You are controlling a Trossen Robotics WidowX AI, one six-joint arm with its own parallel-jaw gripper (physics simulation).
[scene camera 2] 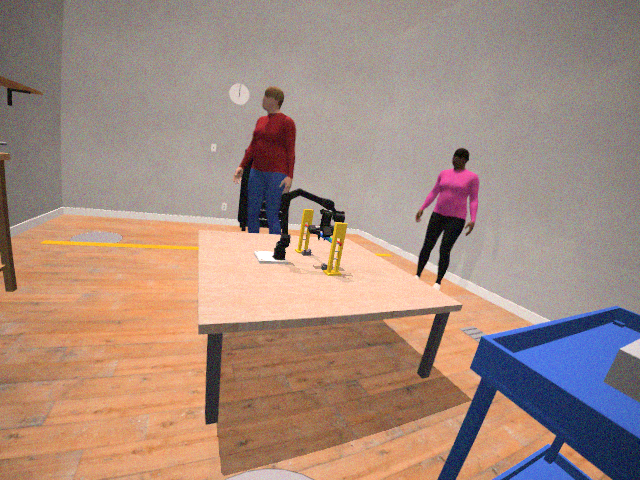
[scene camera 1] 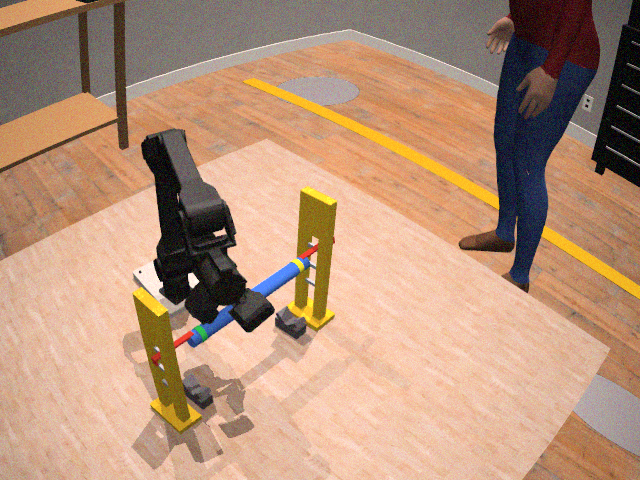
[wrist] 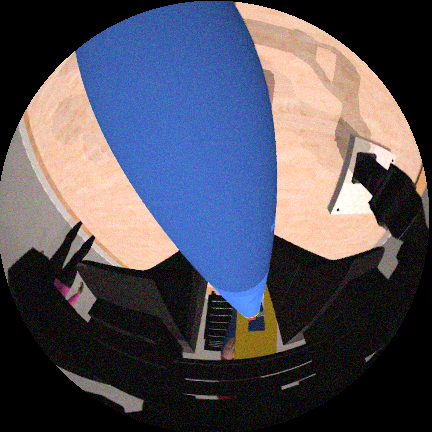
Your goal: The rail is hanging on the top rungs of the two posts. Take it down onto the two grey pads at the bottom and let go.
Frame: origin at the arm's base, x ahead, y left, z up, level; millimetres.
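Seen in the pictures: gripper, fingertip midpoint: (scene camera 2: 321,240); arm's base at its link origin: (scene camera 2: 278,258) (scene camera 1: 176,291) (wrist: 363,167).
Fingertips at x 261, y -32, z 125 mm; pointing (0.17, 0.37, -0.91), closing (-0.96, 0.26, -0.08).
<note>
Offsets run from my fingertips to a thing's top centre. Level surfaces: height alone.
The blue rail @(dx -5, dy +6, dz +49 mm) (scene camera 1: 279,281) (wrist: 190,125) with a green and a yellow band is about level between the two yellow posts @(dx -22, dy -203, dz +158 mm) (scene camera 1: 155,330) @(dx -10, dy +197, dz +158 mm) (scene camera 1: 317,217) (scene camera 2: 307,219) (scene camera 2: 339,232). Its red ends reach into the slots by the top rungs; contact with the rungs is too small to tell. My gripper (scene camera 1: 224,313) (wrist: 233,234) is shut on the middle part of the rail, with a black finger against each side in the wrist view. One grey pad @(dx -20, dy -141, dz -99 mm) (scene camera 1: 197,391) lies beside the near post's foot, the other pad @(dx -12, dy +135, dz -99 mm) (scene camera 1: 291,322) beside the far post's foot, both below the rail.
The arm's white base plate (scene camera 1: 147,276) (scene camera 2: 263,256) (wrist: 345,197) is on the wooden table @(dz -143 mm) (scene camera 2: 258,294) behind the rail. Both post feet stand on the table. A blue trolley (scene camera 2: 558,387) and two standing people (scene camera 2: 273,144) (scene camera 2: 454,191) are away from the arm.
</note>
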